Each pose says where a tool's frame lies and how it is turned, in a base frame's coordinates. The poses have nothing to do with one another.
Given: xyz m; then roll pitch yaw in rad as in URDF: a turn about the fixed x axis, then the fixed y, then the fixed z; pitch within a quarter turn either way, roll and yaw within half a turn.
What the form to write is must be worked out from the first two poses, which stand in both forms.
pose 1, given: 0.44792 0.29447 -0.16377 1.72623 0.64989 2.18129
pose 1, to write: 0.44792 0.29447 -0.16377 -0.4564 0.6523 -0.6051 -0.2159 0.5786 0.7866
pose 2, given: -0.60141 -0.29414 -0.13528 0.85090 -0.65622 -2.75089
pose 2, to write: -0.60141 -0.29414 -0.13528 -0.7326 -0.3017 0.6101 0.6753 -0.4349 0.5957
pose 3, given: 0.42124 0.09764 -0.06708 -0.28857 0.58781 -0.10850
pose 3, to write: 0.42124 0.09764 -0.06708 0.8273 -0.0901 -0.5545 -0.0531 0.9701 -0.2368
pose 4, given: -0.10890 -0.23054 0.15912 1.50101 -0.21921 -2.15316
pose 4, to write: -0.10890 -0.23054 0.15912 -0.5368 -0.8152 0.2175 0.1775 0.1428 0.9737
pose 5, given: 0.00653 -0.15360 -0.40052 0.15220 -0.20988 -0.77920
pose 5, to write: 0.00653 -0.15360 -0.40052 0.6959 -0.6873 0.2083 0.6721 0.7254 0.1483
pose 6, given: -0.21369 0.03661 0.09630 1.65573 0.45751 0.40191
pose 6, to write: -0.21369 0.03661 0.09630 0.8257 0.3509 -0.4417 0.4382 0.0941 0.8939
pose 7, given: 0.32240 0.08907 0.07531 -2.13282 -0.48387 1.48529
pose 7, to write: 0.32240 0.08907 0.07531 0.0756 0.8820 0.4652 0.5646 0.3467 -0.7490
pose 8, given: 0.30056 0.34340 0.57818 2.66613 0.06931 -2.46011
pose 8, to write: 0.30056 0.34340 0.57818 -0.7748 -0.6284 -0.0693 -0.5847 0.6705 0.4567
